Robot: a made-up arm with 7 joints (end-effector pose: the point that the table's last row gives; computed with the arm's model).
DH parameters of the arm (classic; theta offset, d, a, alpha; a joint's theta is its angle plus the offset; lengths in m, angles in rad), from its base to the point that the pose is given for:
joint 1: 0 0.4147 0 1.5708
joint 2: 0 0.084 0 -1.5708
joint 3: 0 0.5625 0.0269 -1.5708
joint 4: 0 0.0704 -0.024 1.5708
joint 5: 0 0.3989 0 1.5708
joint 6: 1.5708 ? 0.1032 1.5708
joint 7: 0 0.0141 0 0
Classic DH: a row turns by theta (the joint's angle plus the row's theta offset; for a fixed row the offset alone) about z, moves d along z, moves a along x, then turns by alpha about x.
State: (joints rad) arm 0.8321 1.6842 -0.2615 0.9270 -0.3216 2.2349 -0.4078
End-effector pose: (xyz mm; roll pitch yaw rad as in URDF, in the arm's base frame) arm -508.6 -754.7 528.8 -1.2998 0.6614 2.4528
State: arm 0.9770 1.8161 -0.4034 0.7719 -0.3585 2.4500 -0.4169
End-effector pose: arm -386.6 -823.1 348.4 -1.7868 0.4336 2.1698
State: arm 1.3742 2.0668 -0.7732 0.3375 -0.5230 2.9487 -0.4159
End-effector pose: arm -53.1 -790.6 19.5 -2.0379 -0.5496 1.9834
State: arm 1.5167 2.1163 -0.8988 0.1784 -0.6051 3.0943 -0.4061
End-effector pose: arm 31.9 -744.7 -41.4 -1.7860 -0.8215 1.8140
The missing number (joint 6, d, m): 0.0945
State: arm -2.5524 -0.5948 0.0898 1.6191 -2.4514 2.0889 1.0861
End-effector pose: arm -425.2 -470.3 668.5 2.6400 -0.3964 -0.8696
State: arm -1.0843 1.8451 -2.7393 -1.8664 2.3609 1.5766 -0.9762
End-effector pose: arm -287.0 571.6 644.8 -0.0812 0.3824 0.1710
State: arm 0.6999 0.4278 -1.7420 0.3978 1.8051 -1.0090 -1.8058
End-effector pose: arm 22.9 -441.4 1339.5 2.0104 -0.1048 2.6147
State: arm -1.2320 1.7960 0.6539 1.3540 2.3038 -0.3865 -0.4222
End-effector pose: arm 105.9 786.3 558.3 3.0765 -0.4151 1.4362
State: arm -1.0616 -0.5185 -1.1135 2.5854 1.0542 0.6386 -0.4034
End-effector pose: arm -211.0 -286.0 478.9 -2.9675 0.3441 -2.6560
